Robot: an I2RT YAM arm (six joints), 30 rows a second.
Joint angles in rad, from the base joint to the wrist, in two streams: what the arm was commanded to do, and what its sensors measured. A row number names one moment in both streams.
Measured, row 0:
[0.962, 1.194, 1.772, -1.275, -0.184, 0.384]
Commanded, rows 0 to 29:
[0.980, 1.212, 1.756, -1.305, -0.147, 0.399]
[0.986, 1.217, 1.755, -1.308, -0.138, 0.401]
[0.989, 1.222, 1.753, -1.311, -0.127, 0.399]
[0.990, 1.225, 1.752, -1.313, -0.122, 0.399]
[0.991, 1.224, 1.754, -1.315, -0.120, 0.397]
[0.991, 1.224, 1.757, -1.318, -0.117, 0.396]
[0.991, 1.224, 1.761, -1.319, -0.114, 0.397]
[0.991, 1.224, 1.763, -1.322, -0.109, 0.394]
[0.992, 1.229, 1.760, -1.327, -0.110, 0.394]
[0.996, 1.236, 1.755, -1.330, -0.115, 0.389]
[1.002, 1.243, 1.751, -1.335, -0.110, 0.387]
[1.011, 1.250, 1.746, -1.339, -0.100, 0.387]
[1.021, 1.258, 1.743, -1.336, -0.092, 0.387]
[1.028, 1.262, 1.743, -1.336, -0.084, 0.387]
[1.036, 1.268, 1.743, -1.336, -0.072, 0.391]
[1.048, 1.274, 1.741, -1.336, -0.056, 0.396]
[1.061, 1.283, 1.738, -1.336, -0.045, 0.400]
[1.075, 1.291, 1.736, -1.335, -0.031, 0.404]
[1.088, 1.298, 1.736, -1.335, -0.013, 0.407]
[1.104, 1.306, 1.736, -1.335, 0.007, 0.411]
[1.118, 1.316, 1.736, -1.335, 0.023, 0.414]
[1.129, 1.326, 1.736, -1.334, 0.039, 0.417]
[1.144, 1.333, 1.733, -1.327, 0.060, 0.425]
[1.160, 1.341, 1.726, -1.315, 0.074, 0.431]
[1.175, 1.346, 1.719, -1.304, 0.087, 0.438]
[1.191, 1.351, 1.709, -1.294, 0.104, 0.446]
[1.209, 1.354, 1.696, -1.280, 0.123, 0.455]
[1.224, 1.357, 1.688, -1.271, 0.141, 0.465]
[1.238, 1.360, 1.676, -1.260, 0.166, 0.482]
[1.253, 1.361, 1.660, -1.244, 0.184, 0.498]
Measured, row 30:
[1.222, 1.351, 1.691, -1.279, 0.096, 0.443]
